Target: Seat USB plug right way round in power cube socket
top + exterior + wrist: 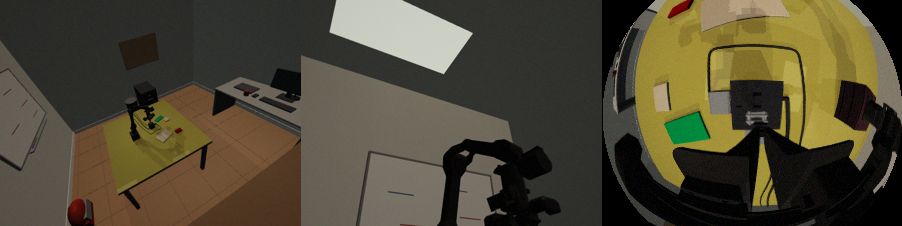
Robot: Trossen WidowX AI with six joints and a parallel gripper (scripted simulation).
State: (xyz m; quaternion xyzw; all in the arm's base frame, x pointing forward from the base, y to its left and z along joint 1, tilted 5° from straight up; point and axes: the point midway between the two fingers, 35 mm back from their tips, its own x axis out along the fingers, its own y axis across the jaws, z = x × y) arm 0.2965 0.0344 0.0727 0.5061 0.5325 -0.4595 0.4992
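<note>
The pale grey socket is 1 cm to the left of my gripper tip and 6 cm below it. From my gripper tip the other things lie so: red block (28 cm ahead, 34 cm to the right, 12 cm below); green card (20 cm ahead, 9 cm to the left, 13 cm below).
</note>
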